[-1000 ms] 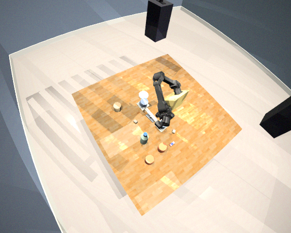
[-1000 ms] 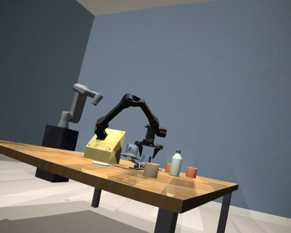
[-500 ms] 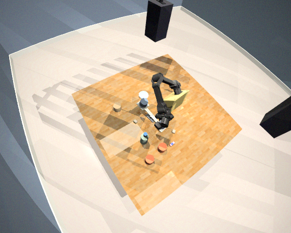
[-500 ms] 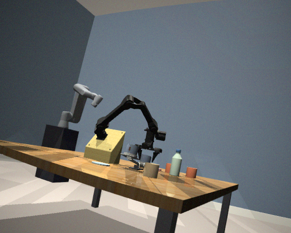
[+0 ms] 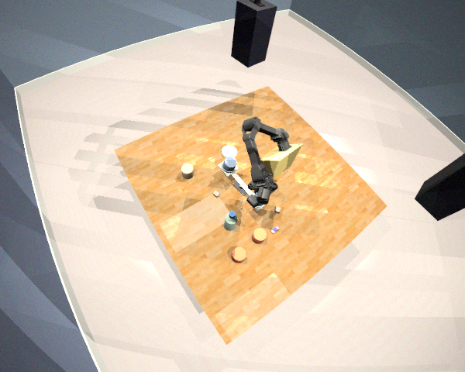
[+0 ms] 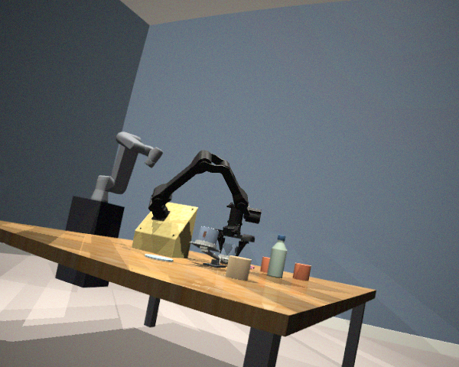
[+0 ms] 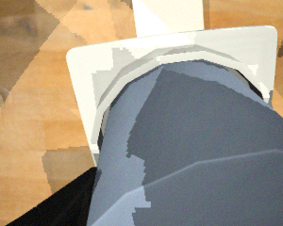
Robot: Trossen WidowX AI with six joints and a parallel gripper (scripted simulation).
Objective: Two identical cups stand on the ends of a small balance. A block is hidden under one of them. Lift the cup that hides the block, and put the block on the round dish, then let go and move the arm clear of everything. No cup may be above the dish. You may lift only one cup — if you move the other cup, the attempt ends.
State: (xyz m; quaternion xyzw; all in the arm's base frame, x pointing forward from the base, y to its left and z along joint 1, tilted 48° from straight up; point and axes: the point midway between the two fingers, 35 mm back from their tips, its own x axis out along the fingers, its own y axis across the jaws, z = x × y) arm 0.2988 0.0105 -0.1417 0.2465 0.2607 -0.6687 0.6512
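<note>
Right now the balance beam is 14 cm to the right of my gripper tip and 1 cm below it. The rest, counted from my gripper tip: cup (2 cm to the left, 1 cm above); then balance (1 cm ahead, 14 cm to the right, 2 cm below); then green bottle (21 cm ahead, 7 cm above).
</note>
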